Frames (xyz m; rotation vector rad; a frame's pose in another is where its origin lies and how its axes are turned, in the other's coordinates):
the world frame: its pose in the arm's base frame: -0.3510 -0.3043 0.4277 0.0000 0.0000 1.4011
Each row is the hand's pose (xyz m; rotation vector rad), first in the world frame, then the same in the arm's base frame.
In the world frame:
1: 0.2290 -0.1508 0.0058 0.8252 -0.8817 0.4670
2: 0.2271 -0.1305 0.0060 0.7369 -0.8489 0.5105
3: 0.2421 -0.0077 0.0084 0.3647 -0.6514 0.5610
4: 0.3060 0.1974 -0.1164 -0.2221 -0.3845 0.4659
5: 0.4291 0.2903 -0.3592 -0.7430 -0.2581 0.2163
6: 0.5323 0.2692 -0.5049 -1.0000 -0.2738 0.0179
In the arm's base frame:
1: -0.1637 -0.1041 0.4335 1.3691 -0.1622 1.6679
2: -0.1840 -0.1025 0.4337 1.2765 -0.1999 1.7372
3: -0.3025 -0.0670 0.4361 0.8116 -0.3053 1.8852
4: -0.4939 0.0306 0.3113 0.0898 -0.5026 1.8404
5: -0.5647 0.1677 0.0685 -0.4465 -0.7519 1.5369
6: -0.5264 0.2658 -0.0772 -0.6362 -0.9240 1.2825

